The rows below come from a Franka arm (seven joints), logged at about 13 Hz.
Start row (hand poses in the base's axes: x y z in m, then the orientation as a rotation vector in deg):
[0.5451, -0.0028, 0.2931, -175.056, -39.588, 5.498]
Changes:
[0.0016, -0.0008, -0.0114, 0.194, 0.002, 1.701]
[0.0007, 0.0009, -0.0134, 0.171, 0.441, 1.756]
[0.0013, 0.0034, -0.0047, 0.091, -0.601, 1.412]
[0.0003, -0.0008, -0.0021, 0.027, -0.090, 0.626]
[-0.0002, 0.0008, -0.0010, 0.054, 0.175, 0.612]
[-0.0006, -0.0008, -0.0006, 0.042, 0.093, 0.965]
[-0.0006, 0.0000, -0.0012, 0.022, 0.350, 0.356]
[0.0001, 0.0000, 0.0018, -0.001, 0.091, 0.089]
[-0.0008, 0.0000, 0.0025, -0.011, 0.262, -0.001]
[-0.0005, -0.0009, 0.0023, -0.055, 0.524, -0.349]
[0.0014, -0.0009, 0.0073, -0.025, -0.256, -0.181]
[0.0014, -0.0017, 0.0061, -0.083, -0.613, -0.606]
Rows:
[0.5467, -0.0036, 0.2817, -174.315, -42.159, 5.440]
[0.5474, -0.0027, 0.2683, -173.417, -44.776, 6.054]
[0.5487, 0.0007, 0.2636, -172.985, -46.949, 5.127]
[0.5490, -0.0001, 0.2615, -172.744, -47.899, 4.986]
[0.5488, 0.0007, 0.2605, -172.400, -48.800, 5.230]
[0.5482, -0.0001, 0.2599, -171.943, -50.241, 5.361]
[0.5476, -0.0001, 0.2587, -171.666, -50.742, 5.877]
[0.5477, -0.0001, 0.2605, -171.601, -50.868, 6.014]
[0.5469, -0.0001, 0.2630, -171.527, -50.845, 6.409]
[0.5464, -0.0010, 0.2653, -171.548, -50.282, 7.209]
[0.5478, -0.0019, 0.2726, -171.727, -50.037, 6.837]
[0.5492, -0.0036, 0.2787, -172.241, -49.193, 5.954]

